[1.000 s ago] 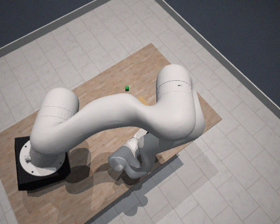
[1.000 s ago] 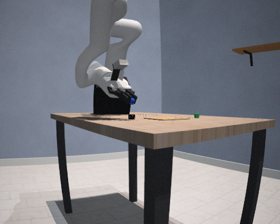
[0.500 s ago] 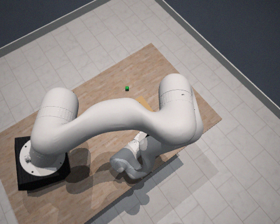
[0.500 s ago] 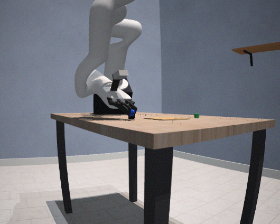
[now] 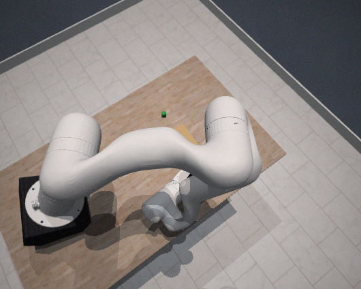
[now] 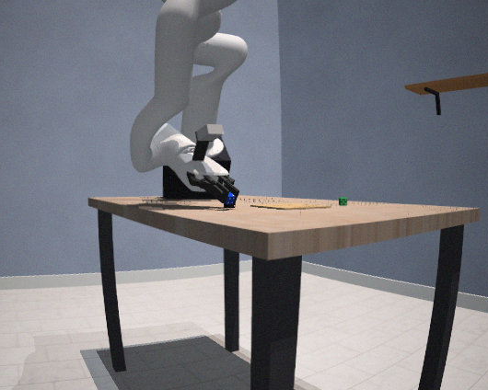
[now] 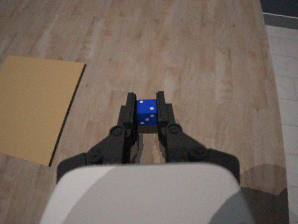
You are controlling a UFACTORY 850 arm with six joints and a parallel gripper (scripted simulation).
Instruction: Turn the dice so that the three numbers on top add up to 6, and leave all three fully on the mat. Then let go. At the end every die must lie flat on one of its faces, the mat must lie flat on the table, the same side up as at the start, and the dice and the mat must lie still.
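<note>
Now: hand 10 mm short of the blue die and 10 mm above it. The rest, counted from my hand: black die (50 mm behind, 30 mm to the left, 30 mm below); then tan mat (170 mm to the left, 30 mm below, 20 mm behind); then green die (330 mm to the left, 30 mm below, 20 mm behind).
</note>
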